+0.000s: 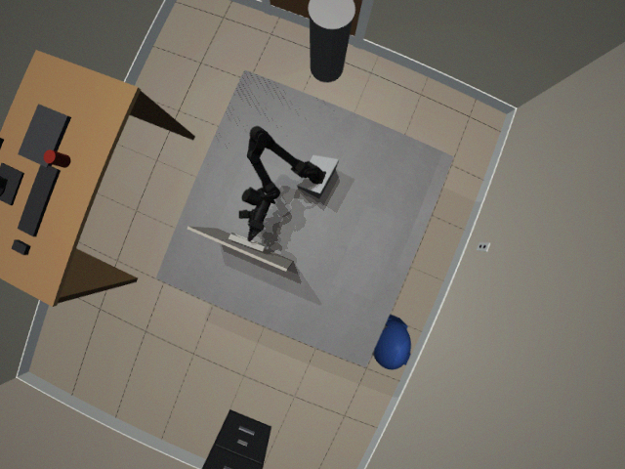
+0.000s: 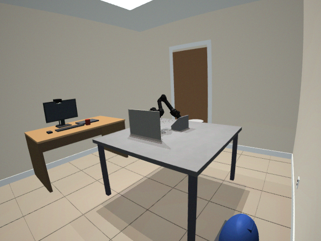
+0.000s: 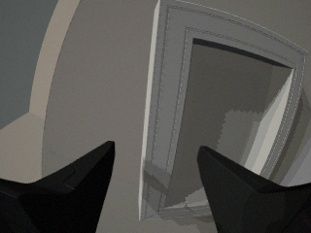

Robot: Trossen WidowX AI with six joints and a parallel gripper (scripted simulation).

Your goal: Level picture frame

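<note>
My gripper tip is now 2 cm short of the pale picture frame, 2 cm to the left of it and 5 cm above it. The rest, counted from my gripper tip: wall panel (3 cm ahead, 1 cm to the right, 6 cm below).
</note>
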